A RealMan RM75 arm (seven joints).
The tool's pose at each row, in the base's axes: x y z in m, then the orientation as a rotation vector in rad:
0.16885, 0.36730, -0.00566, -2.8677, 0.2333, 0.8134
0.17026, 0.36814, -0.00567, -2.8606, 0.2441, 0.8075
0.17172, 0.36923, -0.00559, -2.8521, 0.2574, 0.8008
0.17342, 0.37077, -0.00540, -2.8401, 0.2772, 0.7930
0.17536, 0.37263, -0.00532, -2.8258, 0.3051, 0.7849
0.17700, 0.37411, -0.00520, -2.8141, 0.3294, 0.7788
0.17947, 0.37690, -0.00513, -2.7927, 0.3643, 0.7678
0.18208, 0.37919, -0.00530, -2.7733, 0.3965, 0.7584
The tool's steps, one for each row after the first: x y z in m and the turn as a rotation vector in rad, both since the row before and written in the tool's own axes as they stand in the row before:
0.00110, -0.00109, -0.00055, 0.0095, 0.0025, 0.0050
0.00106, -0.00136, -0.00059, 0.0113, 0.0028, 0.0064
0.00115, -0.00187, -0.00069, 0.0154, 0.0030, 0.0100
0.00135, -0.00225, -0.00061, 0.0182, 0.0032, 0.0151
0.00110, -0.00184, -0.00054, 0.0147, 0.0024, 0.0136
0.00158, -0.00333, -0.00054, 0.0257, 0.0037, 0.0188
0.00186, -0.00291, -0.00045, 0.0229, 0.0032, 0.0178

